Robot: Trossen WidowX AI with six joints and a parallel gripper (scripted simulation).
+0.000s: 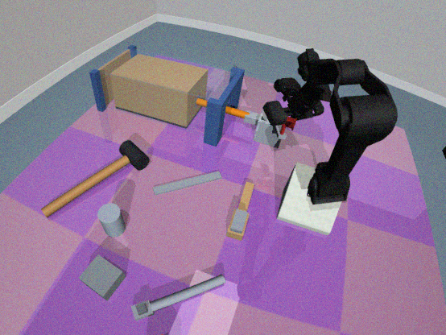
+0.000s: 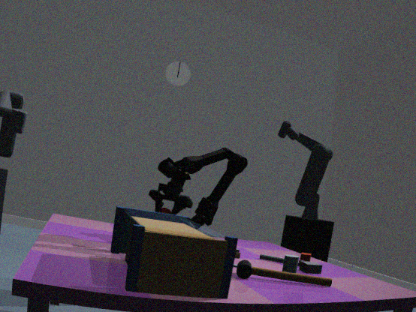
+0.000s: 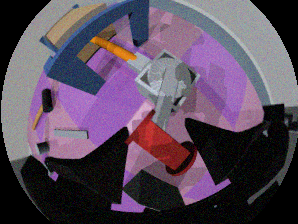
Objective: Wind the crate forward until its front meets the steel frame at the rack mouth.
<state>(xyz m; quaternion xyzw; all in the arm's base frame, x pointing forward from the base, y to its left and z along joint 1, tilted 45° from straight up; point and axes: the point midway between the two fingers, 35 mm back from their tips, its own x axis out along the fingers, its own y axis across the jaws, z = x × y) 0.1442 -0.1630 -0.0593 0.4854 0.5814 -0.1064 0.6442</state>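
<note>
Now: gripper tip 1 cm to the right of the red knob and 1 cm past it. Also, from my gripper tip: grey winch 10 cm below, 9 cm to the right, 1 cm ahead; then blue frame 19 cm ahead, 8 cm to the right, 3 cm below; then grey crank handle 3 cm below, 2 cm to the right.
</note>
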